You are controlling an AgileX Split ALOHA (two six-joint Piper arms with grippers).
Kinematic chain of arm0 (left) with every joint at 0, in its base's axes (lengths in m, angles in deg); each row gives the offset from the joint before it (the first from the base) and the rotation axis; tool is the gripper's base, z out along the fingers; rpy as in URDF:
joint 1: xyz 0 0 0.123 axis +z
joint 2: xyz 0 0 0 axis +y
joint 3: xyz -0.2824 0 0.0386 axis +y
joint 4: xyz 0.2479 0 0.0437 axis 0.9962 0 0.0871
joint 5: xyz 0 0 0 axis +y
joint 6: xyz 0.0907 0 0.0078 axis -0.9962 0 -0.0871
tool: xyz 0 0 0 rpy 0 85 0
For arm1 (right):
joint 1: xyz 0 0 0.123 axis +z
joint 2: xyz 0 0 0 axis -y
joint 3: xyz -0.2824 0 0.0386 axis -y
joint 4: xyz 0.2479 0 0.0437 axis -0.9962 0 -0.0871
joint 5: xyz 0 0 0 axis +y
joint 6: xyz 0.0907 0 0.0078 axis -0.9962 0 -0.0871
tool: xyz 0 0 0 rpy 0 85 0
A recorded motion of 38 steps. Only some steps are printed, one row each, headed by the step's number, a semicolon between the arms.
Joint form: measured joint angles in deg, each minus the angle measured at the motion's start. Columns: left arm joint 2, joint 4, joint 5, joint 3, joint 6, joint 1; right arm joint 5, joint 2, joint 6, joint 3, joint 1, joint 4.
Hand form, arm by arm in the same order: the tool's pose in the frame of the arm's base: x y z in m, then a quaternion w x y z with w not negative. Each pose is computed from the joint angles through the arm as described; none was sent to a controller.
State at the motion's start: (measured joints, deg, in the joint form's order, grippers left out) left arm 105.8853 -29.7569 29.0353 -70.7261 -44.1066 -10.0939; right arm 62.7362 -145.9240 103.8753 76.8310 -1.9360 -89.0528
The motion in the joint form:
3: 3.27 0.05 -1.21 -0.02 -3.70 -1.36; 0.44 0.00 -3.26 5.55 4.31 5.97
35: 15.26 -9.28 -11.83 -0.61 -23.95 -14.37; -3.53 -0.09 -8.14 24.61 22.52 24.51
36: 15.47 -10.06 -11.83 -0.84 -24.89 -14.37; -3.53 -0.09 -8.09 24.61 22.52 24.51
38: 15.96 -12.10 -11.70 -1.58 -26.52 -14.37; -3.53 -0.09 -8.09 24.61 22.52 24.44
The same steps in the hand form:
3: 0.3852 -0.0996 0.1821 0.28184 0.29785 0.90773 -0.08874; 0.4144 0.0980 0.0067 0.23472 -0.28349 0.80008 0.47372
35: 0.3746 -0.1892 0.1074 0.27587 0.46317 0.83880 -0.07609; 0.4221 0.2340 0.0505 0.21482 -0.55387 0.70611 0.38535
36: 0.3755 -0.1899 0.1070 0.27739 0.46465 0.83738 -0.07709; 0.4221 0.2340 0.0505 0.21499 -0.55418 0.70587 0.38525
38: 0.3780 -0.1920 0.1069 0.28174 0.46267 0.83654 -0.08224; 0.4221 0.2341 0.0505 0.21526 -0.55374 0.70595 0.38557

